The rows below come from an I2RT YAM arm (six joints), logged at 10 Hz.
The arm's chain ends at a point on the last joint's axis. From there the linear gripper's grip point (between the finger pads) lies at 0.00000 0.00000 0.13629 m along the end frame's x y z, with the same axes.
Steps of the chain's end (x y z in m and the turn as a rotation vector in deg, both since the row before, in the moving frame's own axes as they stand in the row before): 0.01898, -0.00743, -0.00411, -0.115, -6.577, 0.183; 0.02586, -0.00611, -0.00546, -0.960, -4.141, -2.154; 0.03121, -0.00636, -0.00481, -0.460, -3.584, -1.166; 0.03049, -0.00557, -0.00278, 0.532, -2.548, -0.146; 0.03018, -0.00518, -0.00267, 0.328, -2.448, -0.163; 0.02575, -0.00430, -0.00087, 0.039, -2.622, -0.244; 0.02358, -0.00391, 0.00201, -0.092, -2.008, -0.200; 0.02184, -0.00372, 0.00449, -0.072, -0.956, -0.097
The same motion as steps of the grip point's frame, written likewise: 0.00337, -0.00718, -0.00501, -0.115, -6.577, 0.183; 0.01606, -0.00364, -0.00583, -0.960, -4.141, -2.154; 0.02270, -0.00518, -0.00508, -0.460, -3.584, -1.166; 0.02443, -0.00683, -0.00292, 0.532, -2.548, -0.146; 0.02436, -0.00595, -0.00280, 0.328, -2.448, -0.163; 0.01952, -0.00438, -0.00101, 0.039, -2.622, -0.244; 0.01880, -0.00368, 0.00193, -0.092, -2.008, -0.200; 0.01957, -0.00355, 0.00447, -0.072, -0.956, -0.097
